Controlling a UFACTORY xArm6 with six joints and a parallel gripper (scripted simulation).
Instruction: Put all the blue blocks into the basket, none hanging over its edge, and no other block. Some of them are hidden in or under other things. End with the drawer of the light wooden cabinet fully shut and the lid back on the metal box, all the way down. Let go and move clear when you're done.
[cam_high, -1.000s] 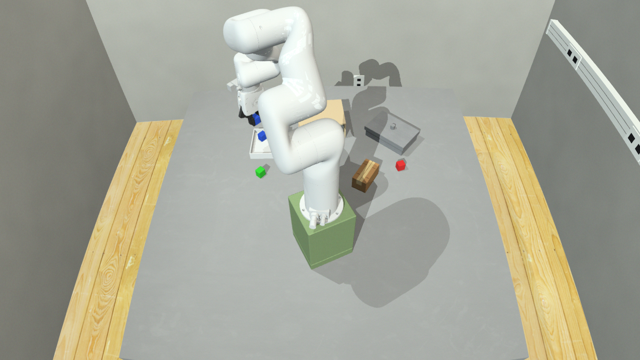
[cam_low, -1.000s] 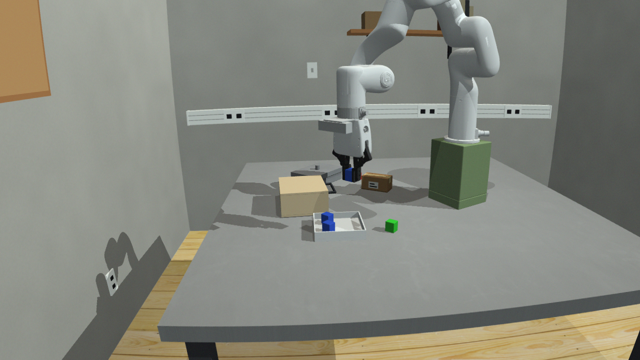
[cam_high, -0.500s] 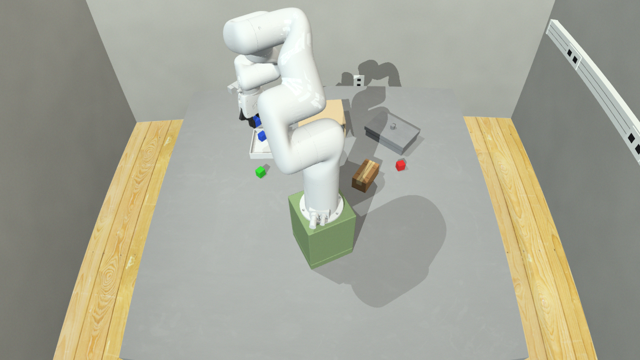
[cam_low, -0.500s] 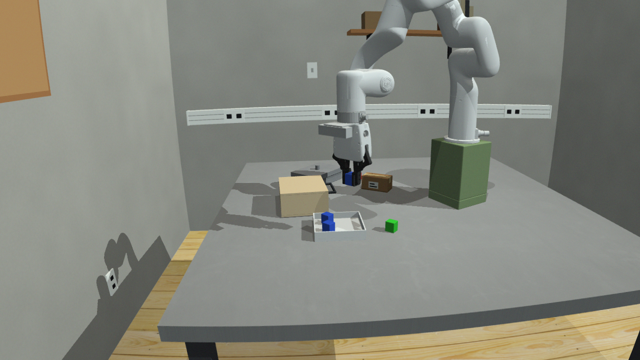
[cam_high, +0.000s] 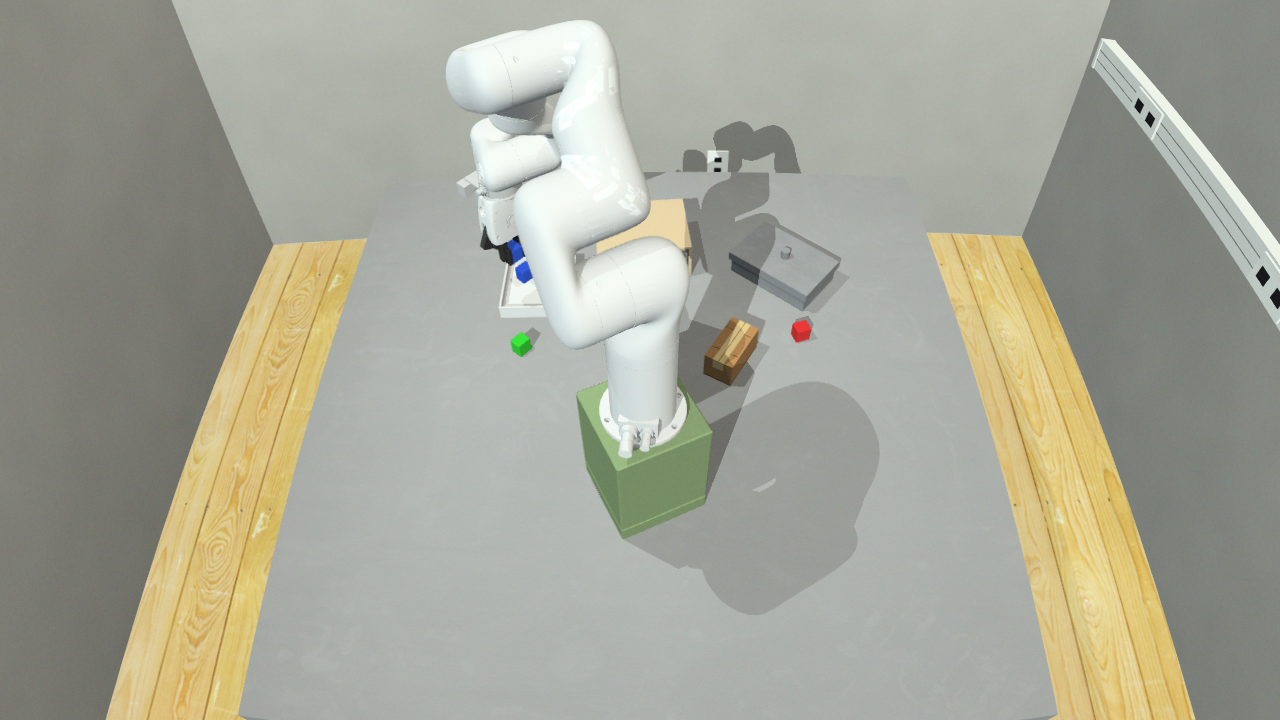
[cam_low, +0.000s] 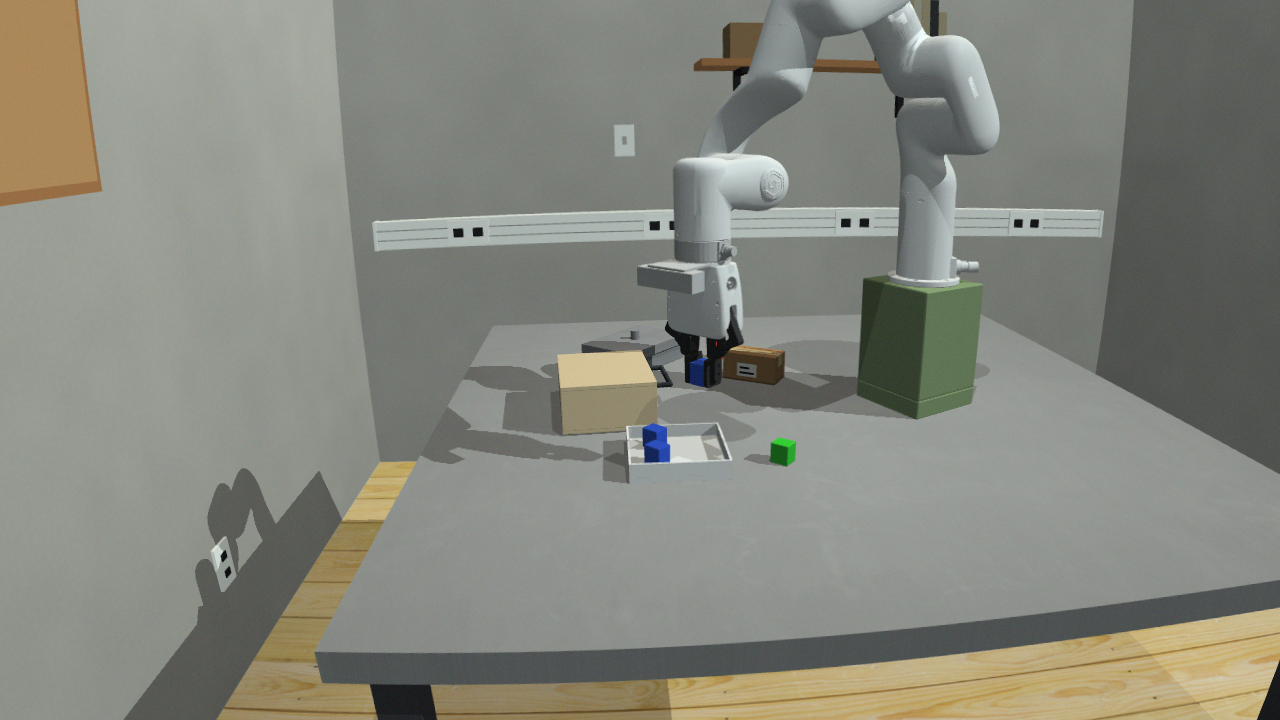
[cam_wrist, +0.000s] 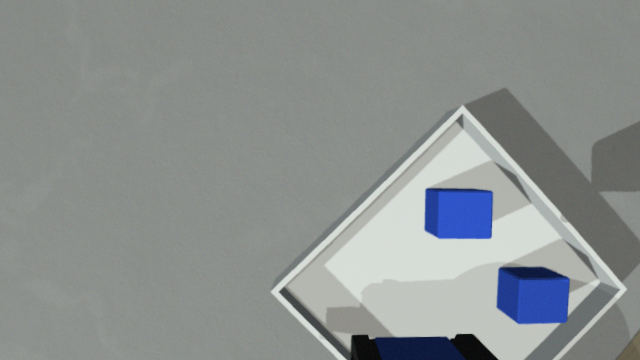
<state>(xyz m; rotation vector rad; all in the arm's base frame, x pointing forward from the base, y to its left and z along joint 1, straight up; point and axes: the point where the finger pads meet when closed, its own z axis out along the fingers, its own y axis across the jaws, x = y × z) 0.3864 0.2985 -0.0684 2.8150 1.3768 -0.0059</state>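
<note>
Now: the white basket 140 mm below my hand, 40 mm ahead of it and 30 mm to the right of it. From my hand the other things lie so: light wooden cabinet (220 mm to the right, 160 mm ahead, 110 mm below); brown cardboard box (420 mm to the right, 120 mm below, 100 mm behind); grey metal lid (520 mm to the right, 140 mm ahead, 100 mm below).
</note>
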